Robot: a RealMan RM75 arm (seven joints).
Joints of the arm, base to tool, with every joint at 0 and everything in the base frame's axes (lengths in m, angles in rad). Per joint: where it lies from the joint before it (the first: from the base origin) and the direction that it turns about. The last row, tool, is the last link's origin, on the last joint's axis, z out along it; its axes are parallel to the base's.
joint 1: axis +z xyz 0 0 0.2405
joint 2: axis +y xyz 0 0 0
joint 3: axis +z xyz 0 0 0.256
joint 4: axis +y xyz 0 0 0
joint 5: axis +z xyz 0 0 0.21
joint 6: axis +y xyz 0 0 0
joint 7: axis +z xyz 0 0 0.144
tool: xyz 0 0 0
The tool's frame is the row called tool.
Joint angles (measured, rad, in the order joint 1, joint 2, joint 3, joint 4, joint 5, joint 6, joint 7), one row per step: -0.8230 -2.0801 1.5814 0.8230 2.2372 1.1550 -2.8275; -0.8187 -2.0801 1.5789 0.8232 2.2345 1.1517 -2.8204; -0.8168 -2.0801 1.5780 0.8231 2.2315 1.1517 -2.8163; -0.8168 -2.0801 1.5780 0.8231 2.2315 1.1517 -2.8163; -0.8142 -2.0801 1.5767 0.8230 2.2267 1.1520 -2.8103; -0.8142 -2.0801 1.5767 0.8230 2.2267 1.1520 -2.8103; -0.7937 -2.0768 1.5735 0.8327 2.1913 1.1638 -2.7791; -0.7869 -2.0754 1.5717 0.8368 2.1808 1.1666 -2.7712; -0.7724 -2.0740 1.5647 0.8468 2.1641 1.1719 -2.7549
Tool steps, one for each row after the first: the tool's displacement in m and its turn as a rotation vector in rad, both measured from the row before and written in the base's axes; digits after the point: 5 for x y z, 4 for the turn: -0.00104 0.00001 0.00025 0.0026 -0.0041 -0.0014; -0.00034 -0.00029 0.00000 -0.0009 -0.0028 -0.0005; 0.00000 0.00000 0.00000 0.0000 0.0000 0.0000; -0.00038 -0.00045 -0.00001 -0.0015 -0.0045 -0.0008; 0.00000 0.00000 0.00000 0.0000 0.0000 0.0000; -0.00177 -0.00400 0.00112 -0.0147 -0.0303 -0.0022; -0.00050 -0.00089 0.00073 -0.0019 -0.0100 0.0004; -0.00097 -0.00153 0.00167 -0.0011 -0.0198 -0.0004
